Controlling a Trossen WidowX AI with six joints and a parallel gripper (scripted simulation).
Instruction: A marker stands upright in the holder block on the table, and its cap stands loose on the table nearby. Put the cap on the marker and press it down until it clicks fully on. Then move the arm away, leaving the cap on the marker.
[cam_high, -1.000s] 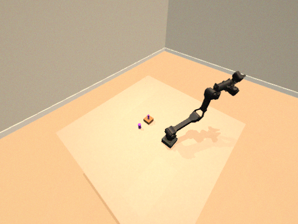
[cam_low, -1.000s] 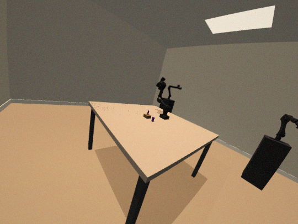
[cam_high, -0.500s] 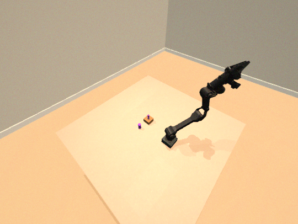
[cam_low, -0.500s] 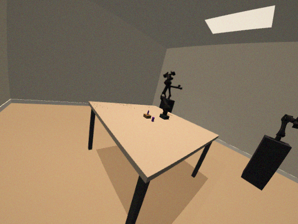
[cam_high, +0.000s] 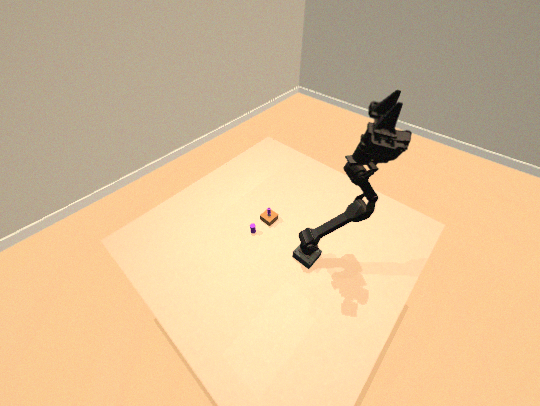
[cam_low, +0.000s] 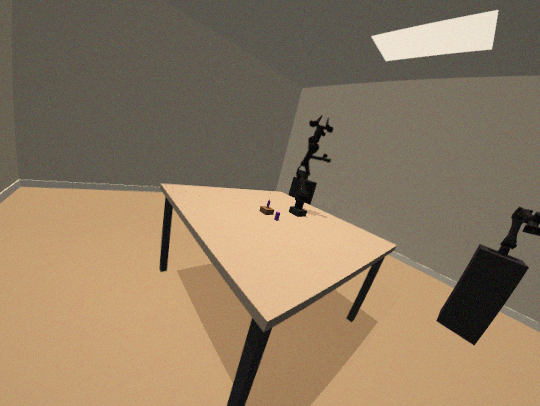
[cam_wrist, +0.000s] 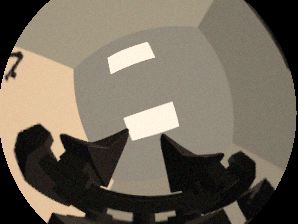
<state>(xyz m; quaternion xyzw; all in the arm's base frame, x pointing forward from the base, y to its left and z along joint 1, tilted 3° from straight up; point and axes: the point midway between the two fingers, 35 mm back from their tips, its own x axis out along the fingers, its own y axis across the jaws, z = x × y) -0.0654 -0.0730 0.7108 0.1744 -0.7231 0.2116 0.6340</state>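
Now: the purple cap 40 cm ahead of my gripper tip, 18 cm to the left of it and 76 cm below it. Round my gripper tip: holder block (39 cm ahead, 6 cm to the left, 77 cm below); purple marker (39 cm ahead, 6 cm to the left, 71 cm below).
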